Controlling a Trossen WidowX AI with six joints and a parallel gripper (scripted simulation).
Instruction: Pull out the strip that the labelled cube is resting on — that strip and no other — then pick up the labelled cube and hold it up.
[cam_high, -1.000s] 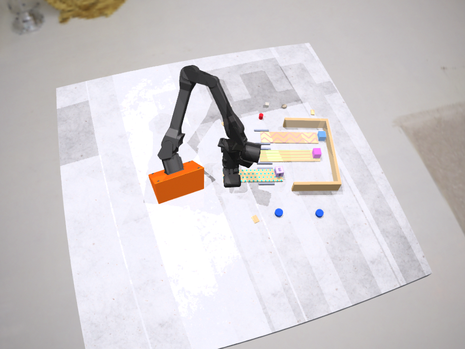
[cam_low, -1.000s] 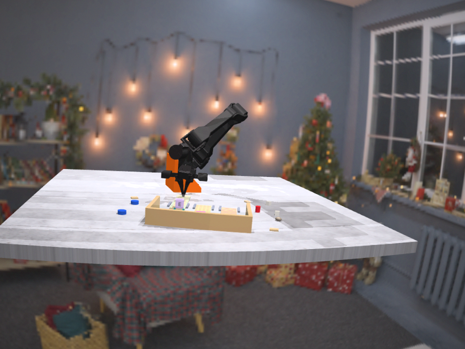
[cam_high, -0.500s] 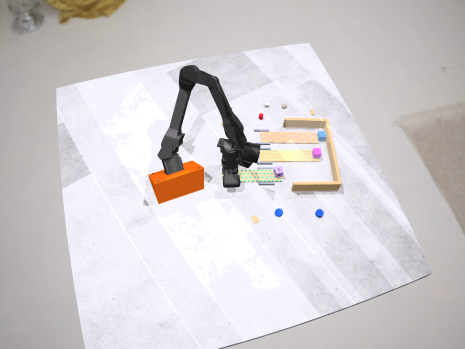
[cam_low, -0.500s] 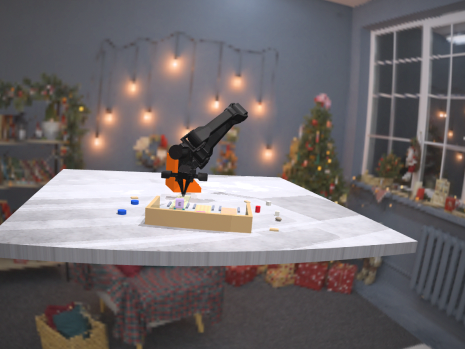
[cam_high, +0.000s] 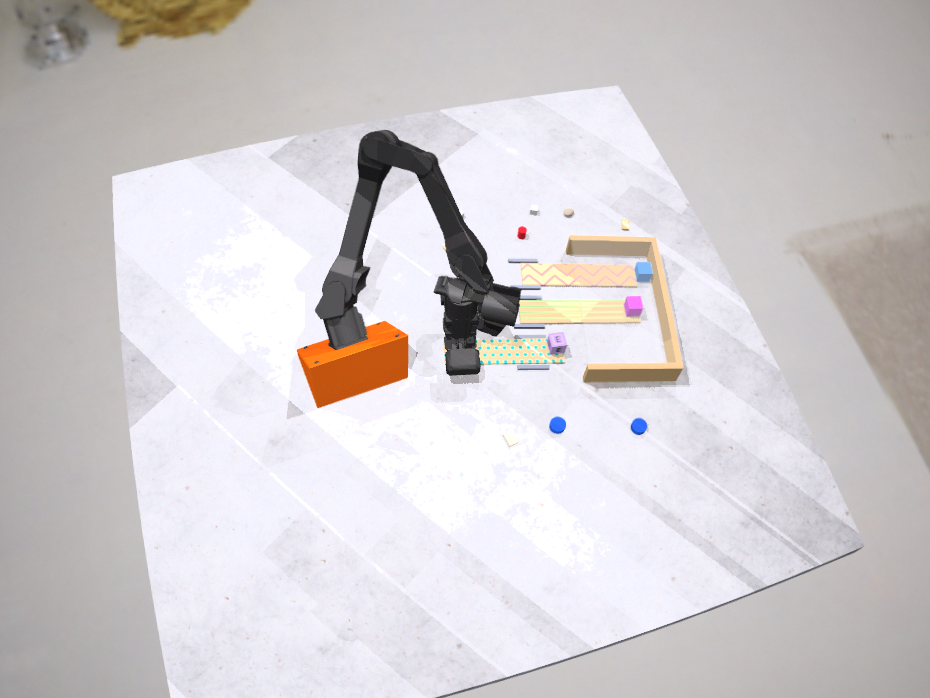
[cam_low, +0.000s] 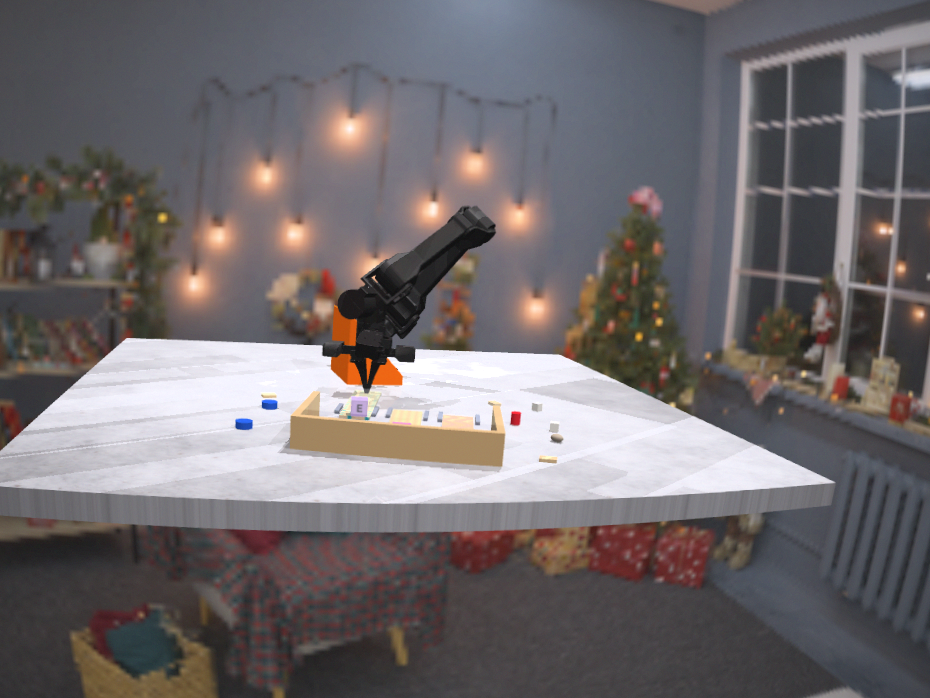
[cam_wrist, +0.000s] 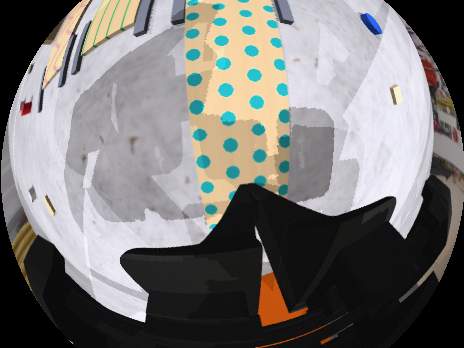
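Right now the labelled cube is 180 mm ahead of my gripper tip, 70 mm to the right of it and 20 mm above it.
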